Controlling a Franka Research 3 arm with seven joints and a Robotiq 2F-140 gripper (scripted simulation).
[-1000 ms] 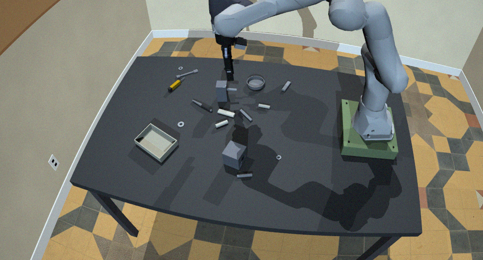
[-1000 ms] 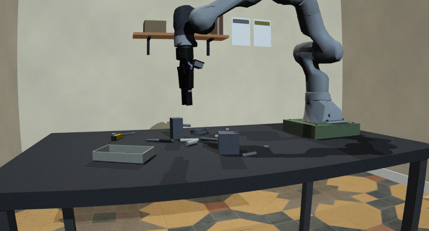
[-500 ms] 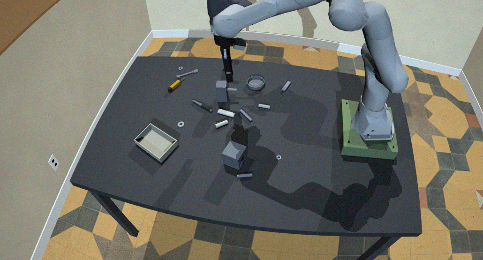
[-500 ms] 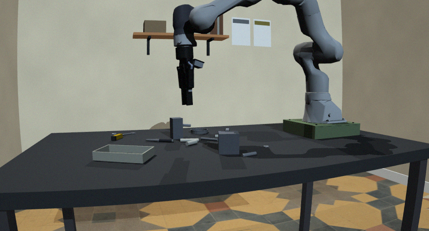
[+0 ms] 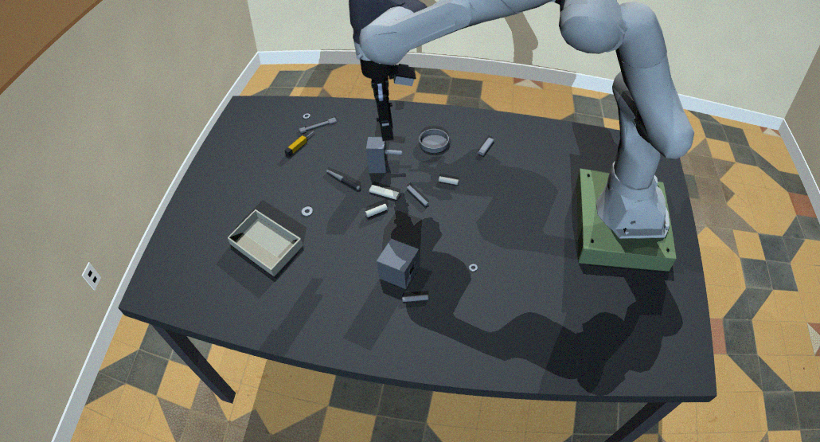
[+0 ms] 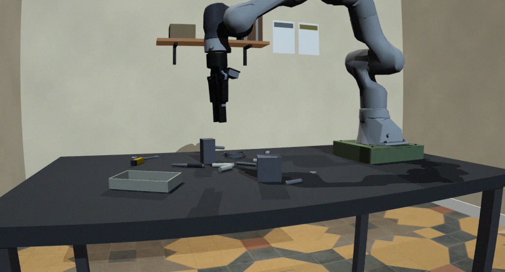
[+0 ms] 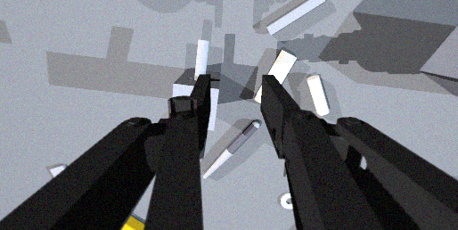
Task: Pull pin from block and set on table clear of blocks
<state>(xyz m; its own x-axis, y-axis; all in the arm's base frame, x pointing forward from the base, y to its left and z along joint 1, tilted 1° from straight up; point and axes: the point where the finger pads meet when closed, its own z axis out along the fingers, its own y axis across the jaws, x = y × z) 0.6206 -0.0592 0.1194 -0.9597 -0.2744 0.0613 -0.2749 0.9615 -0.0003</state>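
My hand is 20 mm short of the pin, 30 mm to the left of it and 130 mm above it. Round my hand: yellow-handled screwdriver (300 mm ahead, 80 mm to the right, 180 mm below); round dish (90 mm behind, 150 mm to the right, 180 mm below); tray (260 mm ahead, 280 mm to the left, 180 mm below).
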